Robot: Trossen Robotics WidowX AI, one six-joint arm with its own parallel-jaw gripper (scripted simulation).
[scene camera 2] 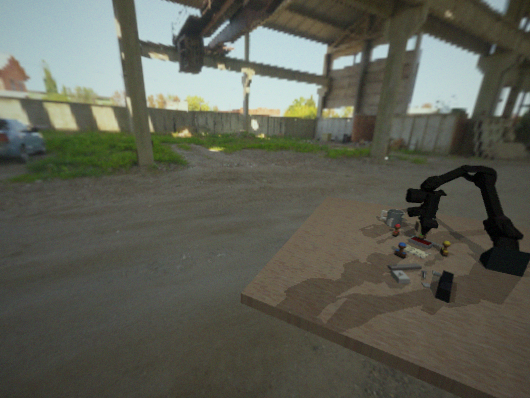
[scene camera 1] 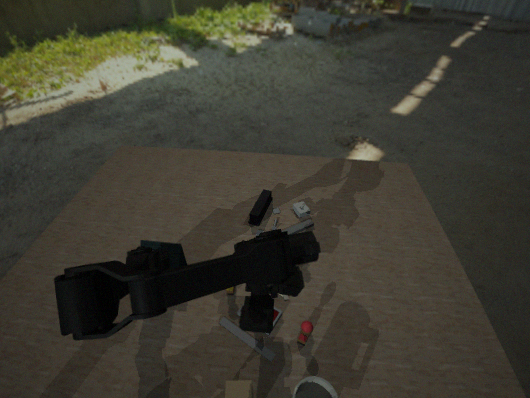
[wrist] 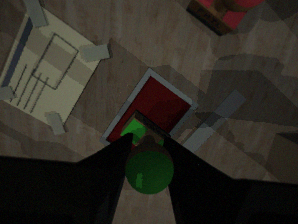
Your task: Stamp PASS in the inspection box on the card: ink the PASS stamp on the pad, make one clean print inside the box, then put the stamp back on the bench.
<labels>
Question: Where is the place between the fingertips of my gripper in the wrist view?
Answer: At 148,140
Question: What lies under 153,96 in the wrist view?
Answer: An ink pad.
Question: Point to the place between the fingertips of my gripper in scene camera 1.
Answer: At 260,304
</labels>
